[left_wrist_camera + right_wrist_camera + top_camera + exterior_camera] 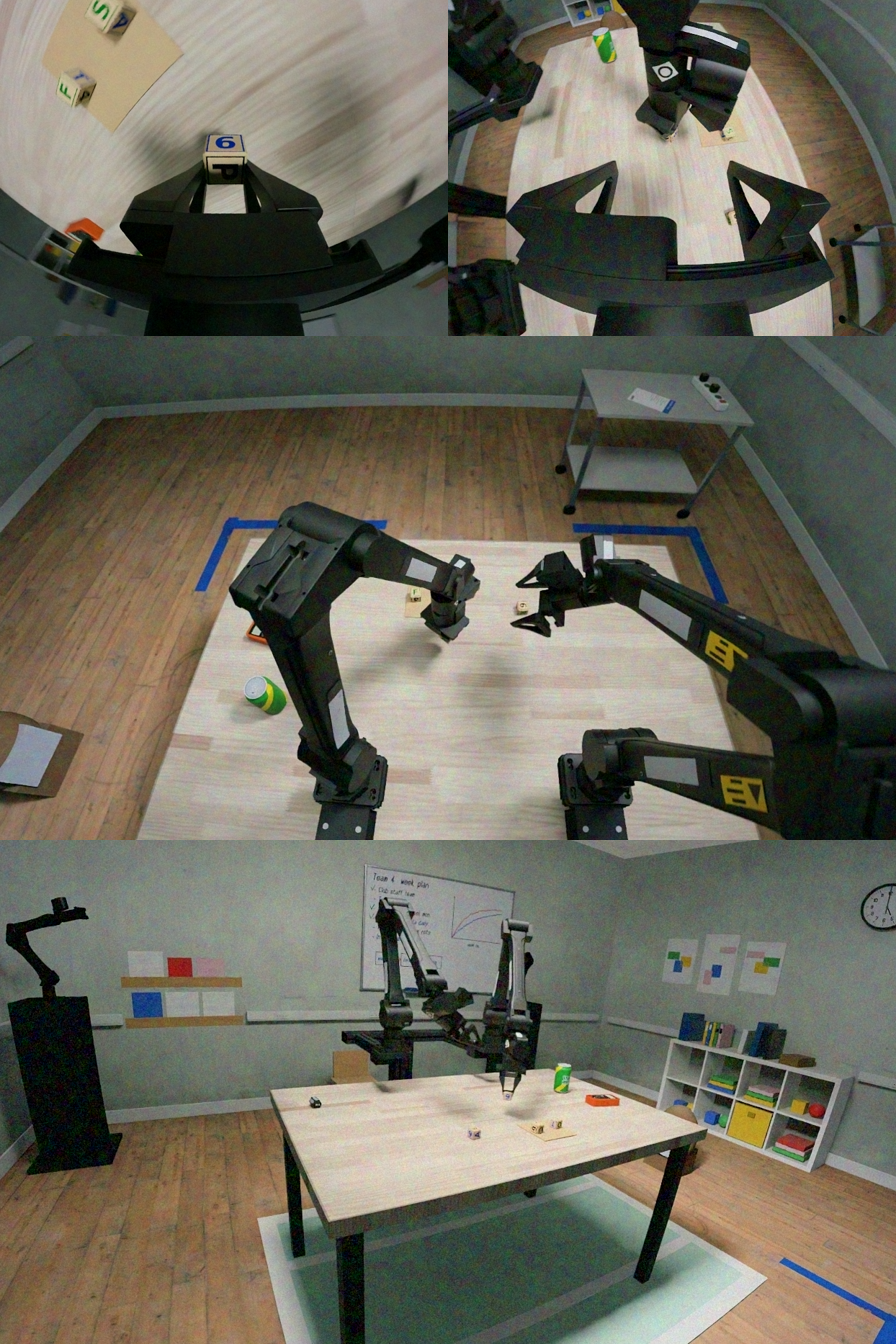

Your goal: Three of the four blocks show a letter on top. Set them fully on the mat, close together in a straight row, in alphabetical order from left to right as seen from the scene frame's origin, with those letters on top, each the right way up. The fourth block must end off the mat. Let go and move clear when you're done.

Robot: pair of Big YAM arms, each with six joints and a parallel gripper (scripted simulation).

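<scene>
Now: the tan mat 16 cm ahead of my left hand, 5 cm to the left of it and 8 cm below it. Also, from my left hand: F block (16 cm ahead, 9 cm to the left, 7 cm below); then P block (1 cm ahead, 1 cm below); then S block (17 cm ahead, 7 cm below).
</scene>
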